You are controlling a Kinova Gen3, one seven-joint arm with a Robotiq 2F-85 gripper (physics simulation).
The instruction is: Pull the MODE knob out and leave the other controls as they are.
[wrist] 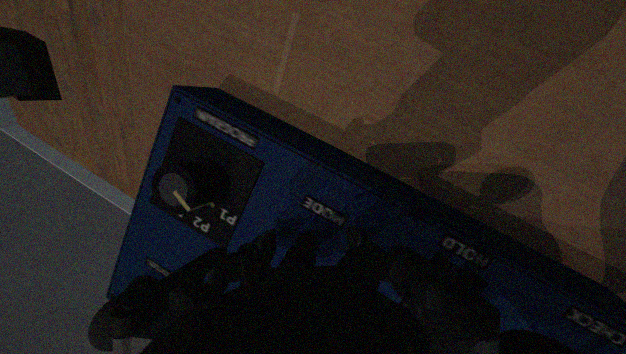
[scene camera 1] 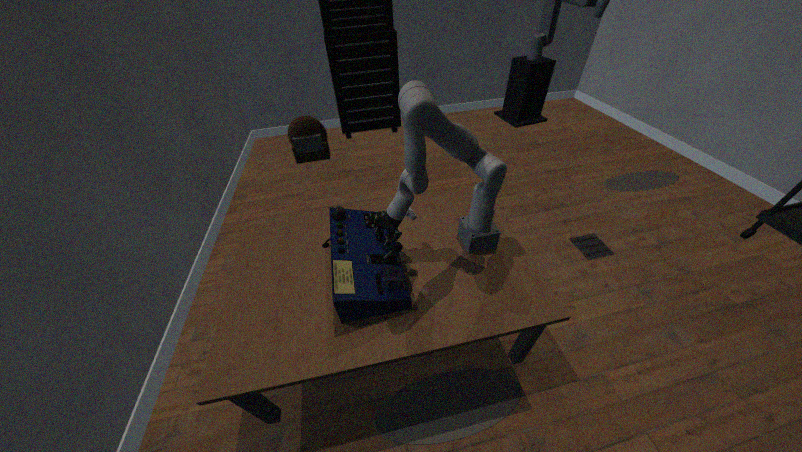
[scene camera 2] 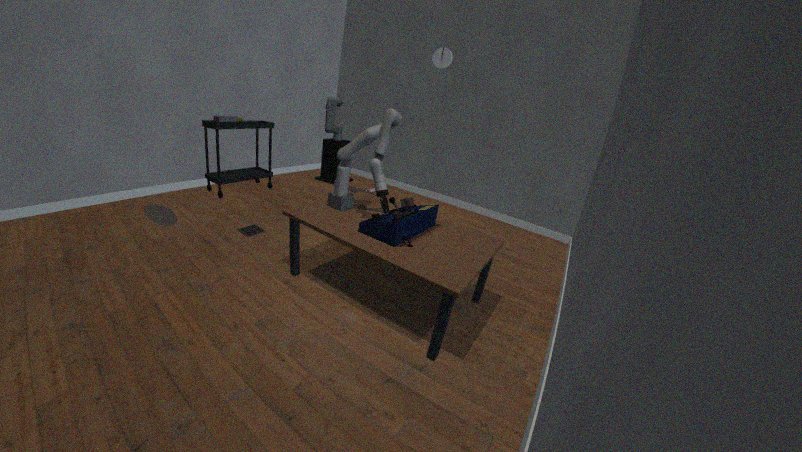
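Seen in the pictures: gripper, fingertip midpoint: (wrist: 311, 238) (scene camera 1: 381, 238) (scene camera 2: 386, 214); arm's base, origin of the base link: (scene camera 1: 478, 223) (scene camera 2: 341, 194).
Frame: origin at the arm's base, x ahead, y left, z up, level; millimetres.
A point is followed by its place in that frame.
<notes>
A blue control panel (scene camera 1: 361, 291) @(x 564, y 174, z 22 mm) (scene camera 2: 399, 230) @(x 605, y -266, z -4 mm) (wrist: 287, 175) @(x 381, y -123, z -30 mm) lies flat on the wooden table (scene camera 1: 265, 269) @(x 937, y -169, z -98 mm) (scene camera 2: 453, 256) @(x 912, y -167, z -98 mm). In the wrist view a MODE label (wrist: 323, 211) @(x 399, y -80, z -25 mm) sits mid-panel, with a PROGRAM dial (wrist: 171, 189) @(x 407, y -203, z 18 mm) to its left and a HOLD label (wrist: 464, 249) @(x 386, y 41, z -35 mm) to its right. My gripper (scene camera 1: 387, 230) @(x 424, y -81, z -12 mm) (scene camera 2: 386, 208) @(x 424, y -81, z -12 mm) (wrist: 311, 238) @(x 424, y -81, z -12 mm) is down on the panel just below the MODE label. Its dark fingers stand apart on either side of the spot where the MODE knob sits. The knob itself is hidden under them, and I cannot see contact.
A yellow label (scene camera 1: 344, 277) @(x 609, y 107, z 40 mm) marks the panel's near end, with small knobs and levers along both sides. My arm's base (scene camera 1: 479, 238) @(x 33, y 70, z -14 mm) stands on the table right of the panel. On the floor are a black rack (scene camera 1: 363, 67), a pedestal (scene camera 1: 527, 90) and a cart (scene camera 2: 238, 124).
</notes>
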